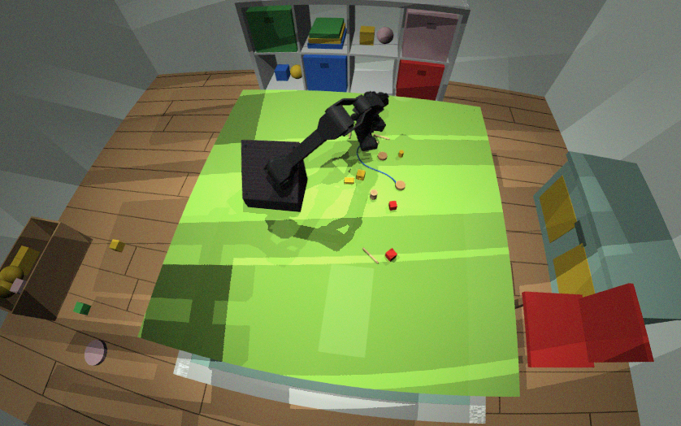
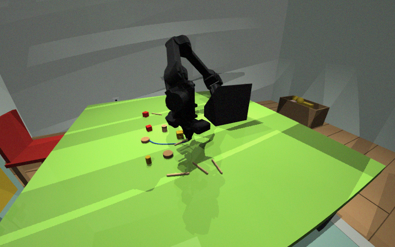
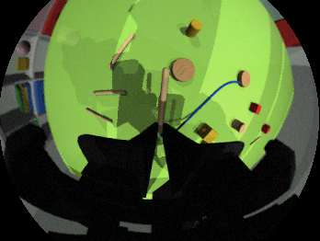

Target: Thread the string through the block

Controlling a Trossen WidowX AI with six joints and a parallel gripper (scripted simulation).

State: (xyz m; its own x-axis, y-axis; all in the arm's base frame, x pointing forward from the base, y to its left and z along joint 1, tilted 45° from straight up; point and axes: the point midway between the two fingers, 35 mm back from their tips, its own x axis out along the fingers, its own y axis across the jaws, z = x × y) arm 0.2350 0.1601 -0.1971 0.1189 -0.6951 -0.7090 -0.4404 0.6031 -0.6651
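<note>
Right now the thin wooden stick is 1 cm ahead of my gripper tip and 1 cm to the left of it. From my gripper tip the other things lie so: yellow cylinder (16 cm ahead, 3 cm to the left, 4 cm below); round wooden button (18 cm ahead, 13 cm to the right, 5 cm below); brown cylinder (8 cm ahead, 20 cm to the right, 4 cm below).
</note>
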